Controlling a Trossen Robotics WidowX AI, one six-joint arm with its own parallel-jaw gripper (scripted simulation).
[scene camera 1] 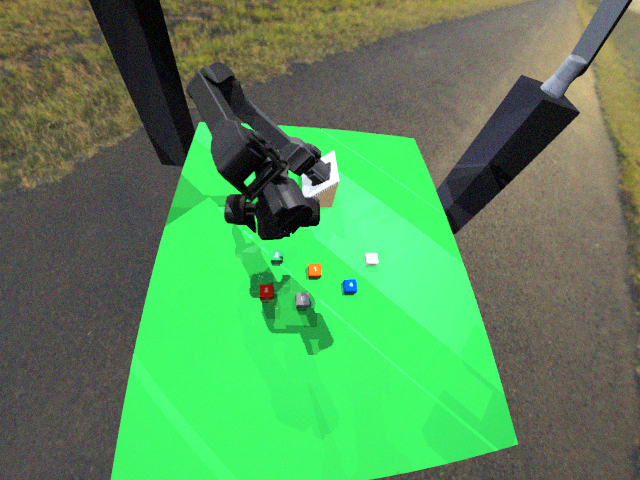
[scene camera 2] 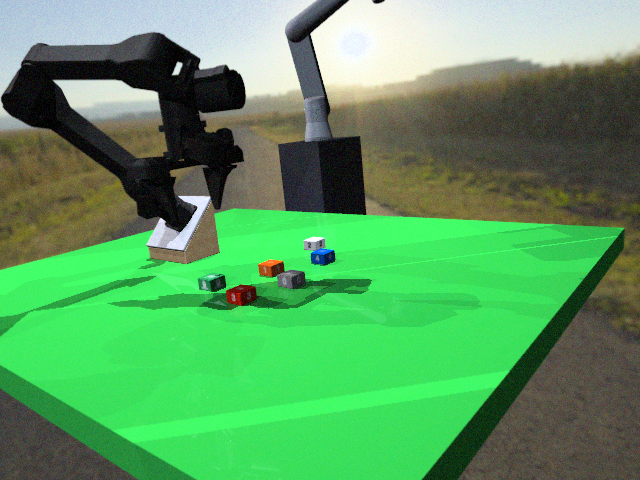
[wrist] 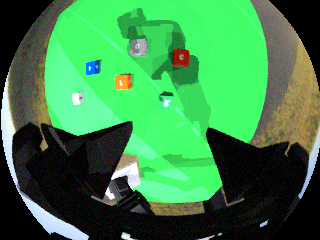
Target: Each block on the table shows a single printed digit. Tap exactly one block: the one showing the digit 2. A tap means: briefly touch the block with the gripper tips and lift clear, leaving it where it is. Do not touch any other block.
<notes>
My gripper (scene camera 2: pixel 197 214) is open, with nothing in its grasp.
My gripper is seen too in scene camera 1 (scene camera 1: pixel 273 231) and in the wrist view (wrist: pixel 170 128).
</notes>
